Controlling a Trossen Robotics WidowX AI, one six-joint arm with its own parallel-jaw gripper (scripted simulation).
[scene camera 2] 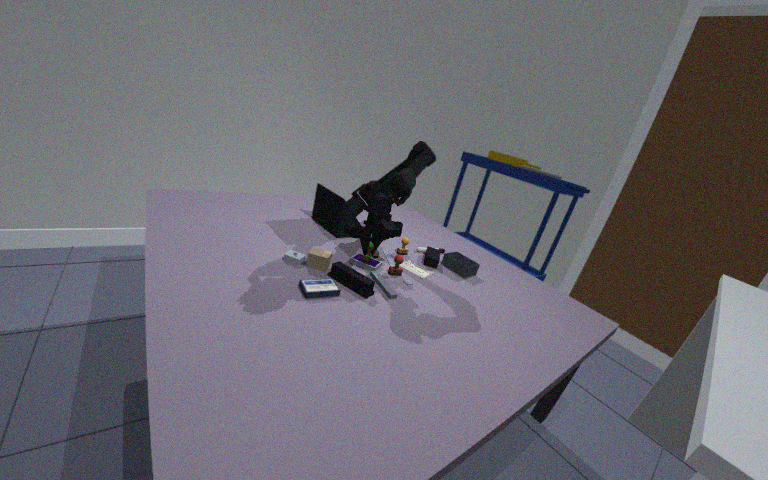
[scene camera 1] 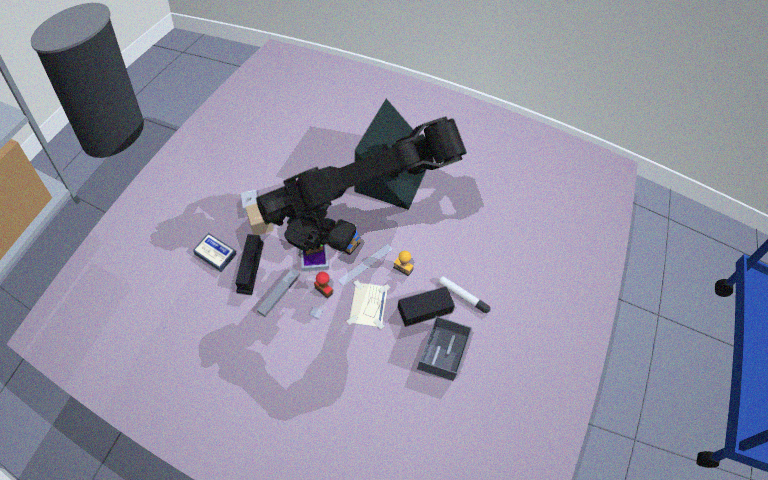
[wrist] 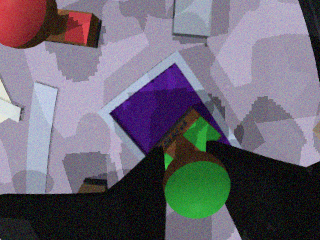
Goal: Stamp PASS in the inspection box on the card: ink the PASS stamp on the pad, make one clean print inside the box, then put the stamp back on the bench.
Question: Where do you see a long black block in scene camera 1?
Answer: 252, 251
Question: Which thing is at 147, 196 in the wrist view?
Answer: The gripper.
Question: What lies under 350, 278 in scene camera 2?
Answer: A long black block.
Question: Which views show the gripper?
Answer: Scene camera 2, scene camera 1 and the wrist view: all of them.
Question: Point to a green-knobbed stamp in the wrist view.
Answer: At 195, 183
